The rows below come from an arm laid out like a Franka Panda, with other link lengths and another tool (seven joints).
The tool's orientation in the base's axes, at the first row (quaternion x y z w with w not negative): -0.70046, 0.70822, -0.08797, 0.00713
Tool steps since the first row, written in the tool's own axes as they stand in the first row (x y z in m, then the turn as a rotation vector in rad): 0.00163, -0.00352, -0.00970, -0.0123, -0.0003, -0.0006; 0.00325, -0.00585, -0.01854, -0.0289, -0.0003, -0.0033; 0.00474, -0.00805, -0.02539, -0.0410, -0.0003, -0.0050; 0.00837, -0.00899, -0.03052, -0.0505, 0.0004, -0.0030; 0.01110, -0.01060, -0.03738, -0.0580, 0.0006, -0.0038; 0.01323, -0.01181, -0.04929, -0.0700, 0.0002, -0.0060; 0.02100, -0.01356, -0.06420, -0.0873, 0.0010, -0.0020; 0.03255, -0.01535, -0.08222, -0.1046, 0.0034, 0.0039; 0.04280, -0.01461, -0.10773, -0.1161, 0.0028, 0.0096; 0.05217, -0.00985, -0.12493, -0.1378, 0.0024, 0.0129; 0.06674, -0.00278, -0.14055, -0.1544, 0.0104, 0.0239
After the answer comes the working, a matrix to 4 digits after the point.
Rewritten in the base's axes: 0.00216, -0.00052, 0.01021, 0.0004, 0.0123, -0.0008; 0.00326, -0.00112, 0.01941, 0.0004, 0.0291, 0.0000; 0.00450, -0.00182, 0.02661, 0.0004, 0.0413, 0.0003; 0.00468, -0.00485, 0.03220, 0.0001, 0.0505, -0.0028; 0.00531, -0.00678, 0.03948, 0.0000, 0.0581, -0.0029; 0.00488, -0.00753, 0.05161, 0.0003, 0.0702, -0.0020; 0.00449, -0.01355, 0.06740, 0.0004, 0.0870, -0.0080; 0.00364, -0.02296, 0.08669, -0.0009, 0.1035, -0.0161; -0.00068, -0.03022, 0.11286, 0.0007, 0.1142, -0.0230; -0.00787, -0.03754, 0.13021, 0.0019, 0.1354, -0.0286; -0.01723, -0.05020, 0.14629, -0.0042, 0.1507, -0.0424
The tool's axes in the first row as the columns of a matrix, in the base's axes (rounded; the answer above uses it unrounded):
-0.0186, -0.9909, 0.1333
-0.9934, 0.0032, -0.1146
0.1131, -0.1346, -0.9844

